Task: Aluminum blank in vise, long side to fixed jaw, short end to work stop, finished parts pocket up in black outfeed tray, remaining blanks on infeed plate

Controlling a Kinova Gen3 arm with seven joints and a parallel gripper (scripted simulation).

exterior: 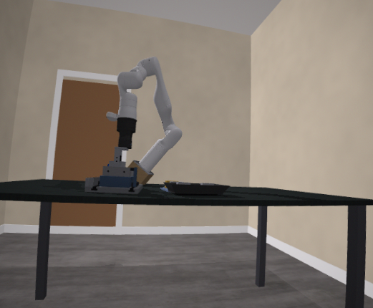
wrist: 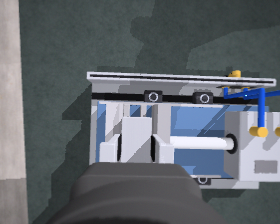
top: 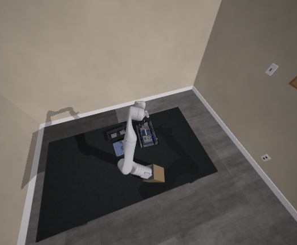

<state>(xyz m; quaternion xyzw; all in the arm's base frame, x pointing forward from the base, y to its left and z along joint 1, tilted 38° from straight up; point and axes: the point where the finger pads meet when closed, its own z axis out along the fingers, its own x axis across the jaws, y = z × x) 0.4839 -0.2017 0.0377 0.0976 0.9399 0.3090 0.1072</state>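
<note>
The vise is 7 cm behind my hand, 1 cm to the left of it and 9 cm below it. From my hand the other things lie so: bluish plate (12 cm behind, 31 cm to the left, 12 cm below); then yellow brass blank (17 cm behind, 26 cm to the left, 10 cm below).
</note>
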